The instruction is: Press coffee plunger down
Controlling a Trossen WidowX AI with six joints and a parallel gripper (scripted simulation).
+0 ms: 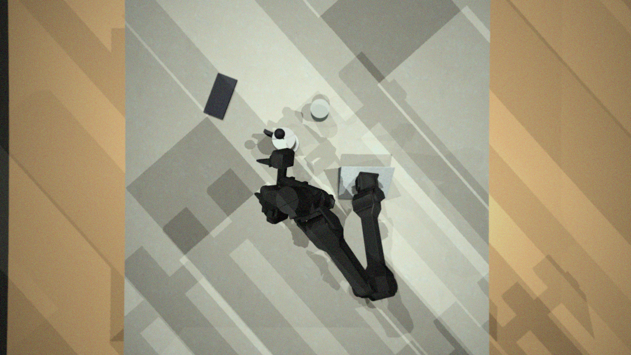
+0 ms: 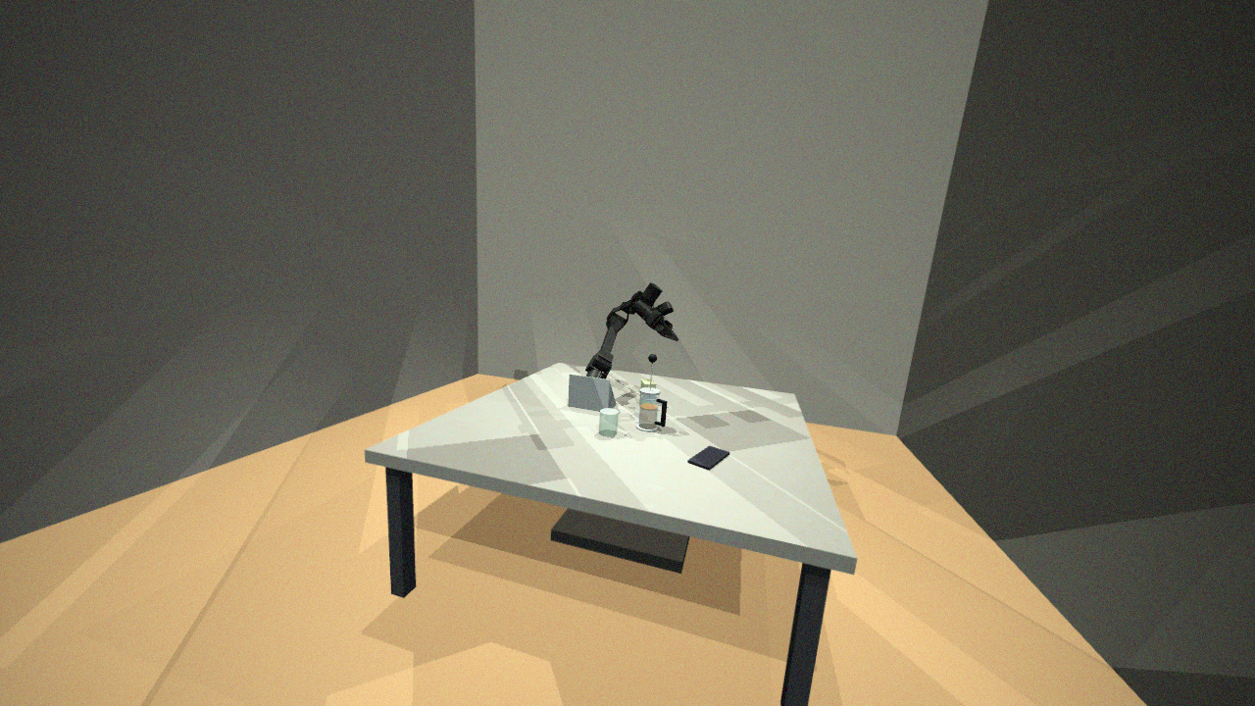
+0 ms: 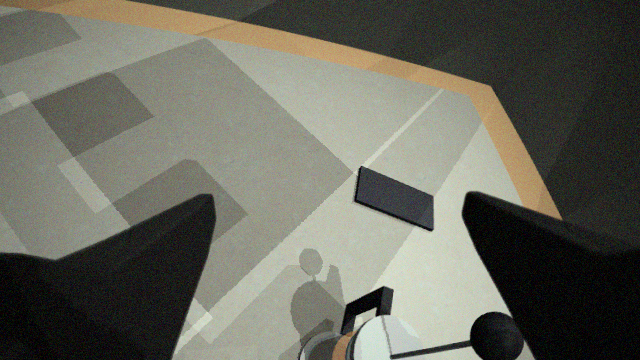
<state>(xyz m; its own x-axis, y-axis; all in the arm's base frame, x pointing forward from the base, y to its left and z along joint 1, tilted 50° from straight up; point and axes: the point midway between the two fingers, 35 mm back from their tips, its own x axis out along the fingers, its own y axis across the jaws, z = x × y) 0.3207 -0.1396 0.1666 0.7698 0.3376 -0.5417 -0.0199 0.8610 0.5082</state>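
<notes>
Now: the glass coffee press 20 mm behind my gripper tip, 130 mm to the right of it and 190 mm below it. Also, from my gripper tip: dark flat slab 210 mm ahead, 270 mm to the right, 320 mm below.
</notes>
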